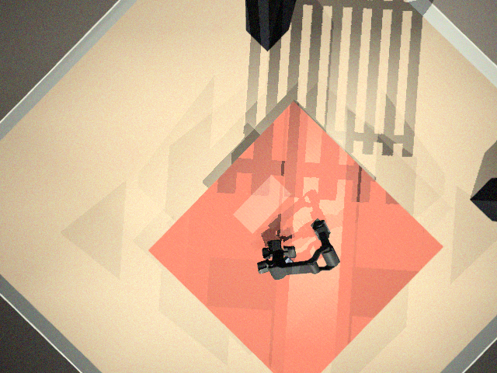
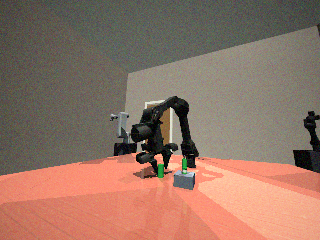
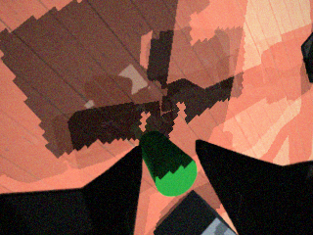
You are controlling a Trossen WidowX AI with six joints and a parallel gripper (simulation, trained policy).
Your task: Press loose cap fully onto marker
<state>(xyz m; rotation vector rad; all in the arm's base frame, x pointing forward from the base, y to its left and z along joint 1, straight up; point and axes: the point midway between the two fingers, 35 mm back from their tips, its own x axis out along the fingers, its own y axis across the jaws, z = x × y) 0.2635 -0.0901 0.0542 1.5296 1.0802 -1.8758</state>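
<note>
My gripper tip is 50 mm short of the grey holder block and 110 mm to the right of it. From my gripper tip the other things lie so: green cap 10 mm ahead.
</note>
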